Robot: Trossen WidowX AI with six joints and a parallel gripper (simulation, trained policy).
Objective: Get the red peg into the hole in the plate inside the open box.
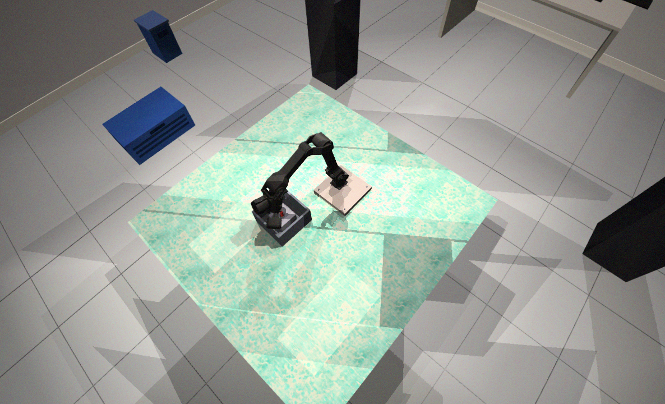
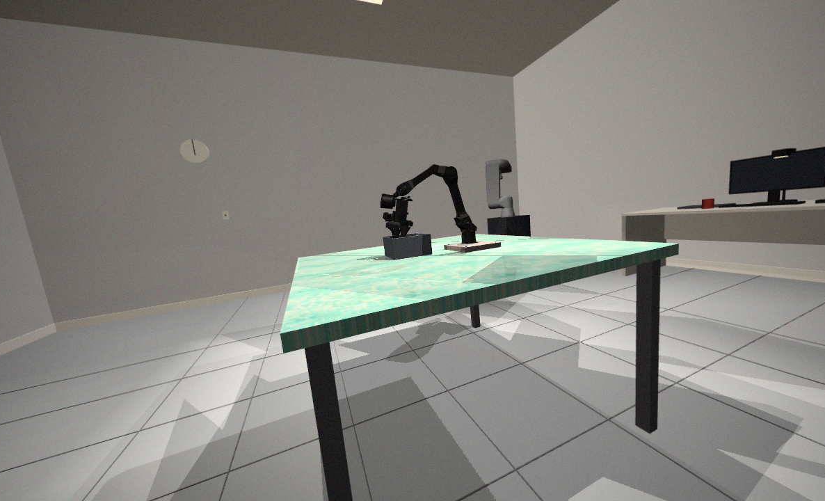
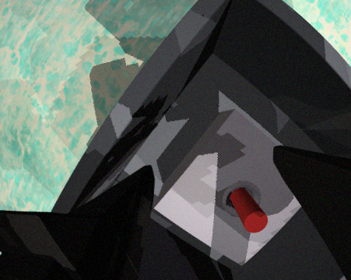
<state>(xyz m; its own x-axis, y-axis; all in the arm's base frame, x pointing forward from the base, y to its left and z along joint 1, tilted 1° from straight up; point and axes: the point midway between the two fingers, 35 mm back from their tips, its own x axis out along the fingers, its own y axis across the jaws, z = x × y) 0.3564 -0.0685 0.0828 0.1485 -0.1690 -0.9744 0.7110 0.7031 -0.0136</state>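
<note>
My gripper tip is 40 mm past the red peg, 10 mm to the right of it and 30 mm above it. Also, from my gripper tip: plate 40 mm behind, 10 mm to the left, 30 mm below; dark grey box 40 mm behind, 10 mm to the left, 50 mm below.
</note>
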